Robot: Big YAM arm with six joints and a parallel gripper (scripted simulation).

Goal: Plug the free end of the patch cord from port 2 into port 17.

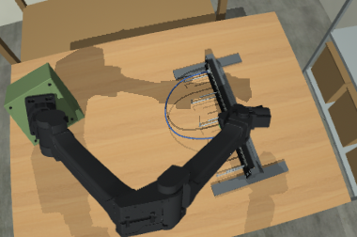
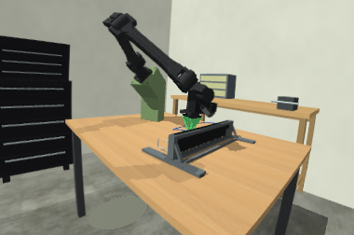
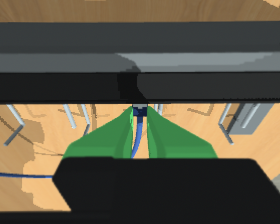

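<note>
Right now my hand is 2 cm short of the plug.
</note>
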